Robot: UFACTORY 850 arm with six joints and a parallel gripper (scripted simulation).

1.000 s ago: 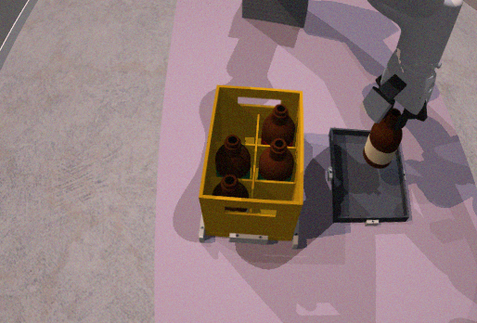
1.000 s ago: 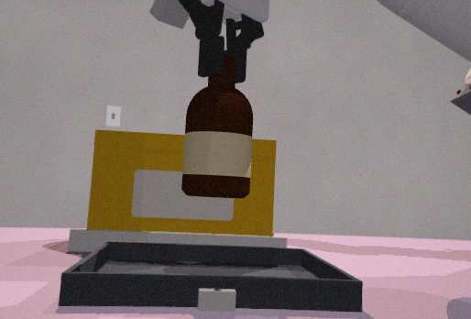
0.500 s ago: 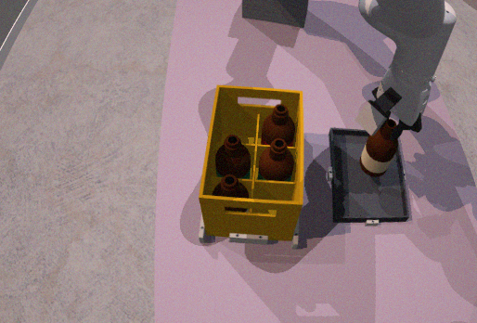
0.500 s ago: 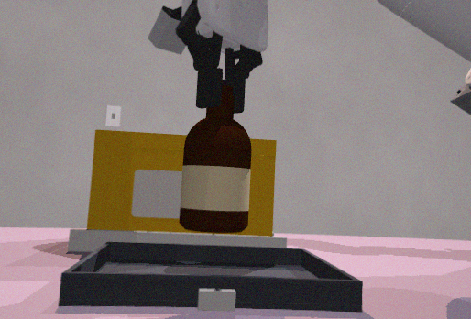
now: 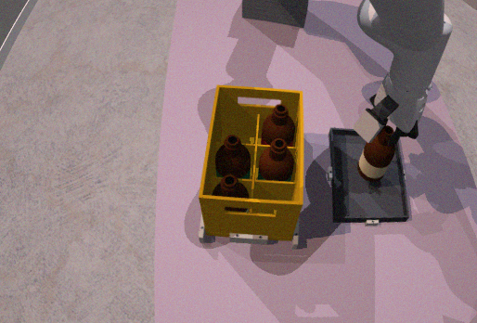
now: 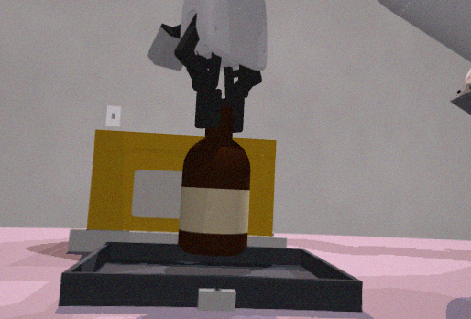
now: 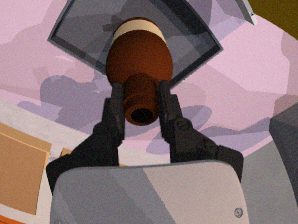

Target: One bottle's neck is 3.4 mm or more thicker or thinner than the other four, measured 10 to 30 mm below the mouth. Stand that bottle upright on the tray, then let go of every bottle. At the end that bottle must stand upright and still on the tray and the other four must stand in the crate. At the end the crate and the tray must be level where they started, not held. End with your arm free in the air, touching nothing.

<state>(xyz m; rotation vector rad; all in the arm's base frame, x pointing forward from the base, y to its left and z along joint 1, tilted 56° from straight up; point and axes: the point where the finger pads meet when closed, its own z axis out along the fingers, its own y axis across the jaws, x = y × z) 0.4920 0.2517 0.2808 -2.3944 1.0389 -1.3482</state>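
My hand is 17 cm above the tray. Round my hand: yellow crate 28 cm to the right, 10 cm below, 1 cm behind; then bottle 22 cm to the right, 9 cm below, 9 cm behind.
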